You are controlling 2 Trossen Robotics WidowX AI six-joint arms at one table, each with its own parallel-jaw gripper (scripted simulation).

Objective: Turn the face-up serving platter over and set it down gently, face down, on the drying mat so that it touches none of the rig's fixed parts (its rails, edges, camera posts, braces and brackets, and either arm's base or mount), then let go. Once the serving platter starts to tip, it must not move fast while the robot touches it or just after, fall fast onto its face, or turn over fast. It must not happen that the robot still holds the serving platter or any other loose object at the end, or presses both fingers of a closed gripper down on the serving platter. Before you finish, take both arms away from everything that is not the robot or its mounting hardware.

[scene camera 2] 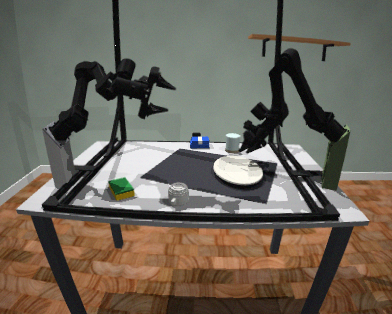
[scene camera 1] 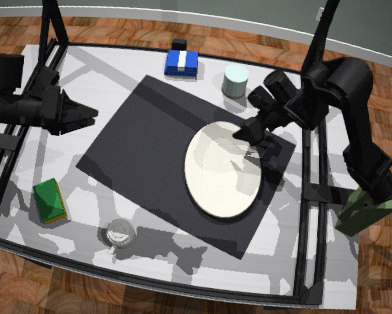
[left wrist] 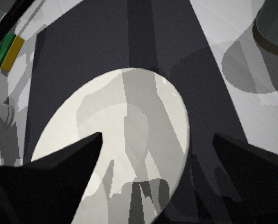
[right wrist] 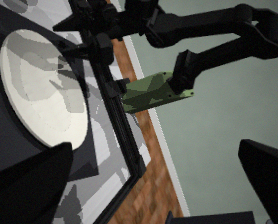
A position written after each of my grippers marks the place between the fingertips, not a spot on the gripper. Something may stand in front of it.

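Note:
Visible to me: a dark drying mat [scene camera 1: 140,153]; a cream serving platter [scene camera 1: 223,174], also [scene camera 2: 238,170] and [left wrist: 144,123]; a green sponge [scene camera 1: 50,204]. In the right wrist view the sponge is out of frame. My right gripper is visible as well [scene camera 1: 96,118], [scene camera 2: 171,99], [right wrist: 157,149], as is my left gripper [scene camera 1: 241,129], [left wrist: 157,137], [right wrist: 56,40].

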